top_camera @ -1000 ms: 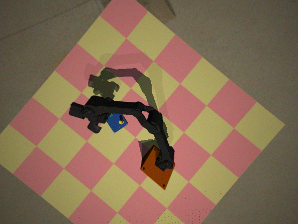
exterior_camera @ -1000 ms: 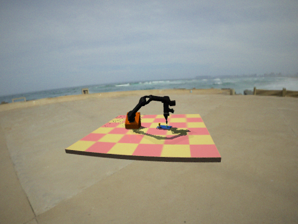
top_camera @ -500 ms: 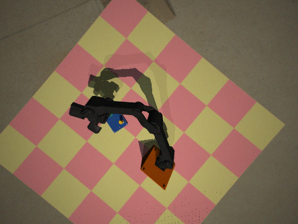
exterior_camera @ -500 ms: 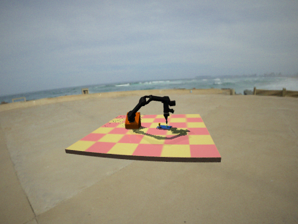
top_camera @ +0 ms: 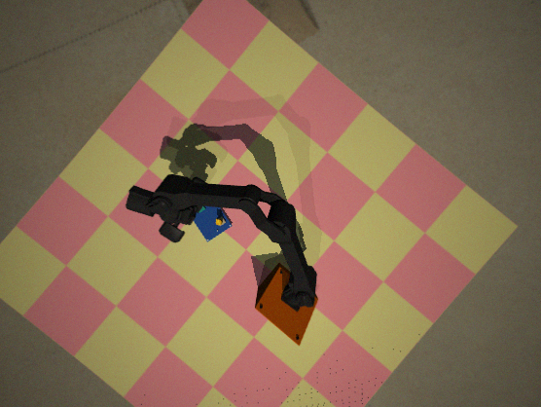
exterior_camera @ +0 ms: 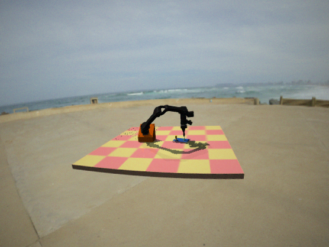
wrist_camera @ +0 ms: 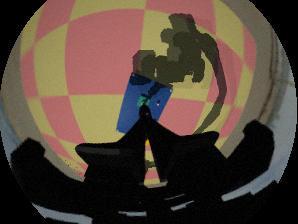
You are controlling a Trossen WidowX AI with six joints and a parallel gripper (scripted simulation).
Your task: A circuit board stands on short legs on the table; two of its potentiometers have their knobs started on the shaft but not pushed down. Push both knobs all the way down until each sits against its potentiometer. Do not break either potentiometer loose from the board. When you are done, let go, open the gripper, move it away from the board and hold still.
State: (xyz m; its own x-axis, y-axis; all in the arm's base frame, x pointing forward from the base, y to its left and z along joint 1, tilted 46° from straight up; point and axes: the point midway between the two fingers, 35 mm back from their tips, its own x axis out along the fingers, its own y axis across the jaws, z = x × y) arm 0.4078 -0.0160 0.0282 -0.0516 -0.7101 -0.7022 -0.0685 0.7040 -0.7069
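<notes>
My gripper tip is now 10 mm above the dark knob. Also, from my gripper tip: yellow knob 80 mm behind, 10 mm to the right, 40 mm below.
</notes>
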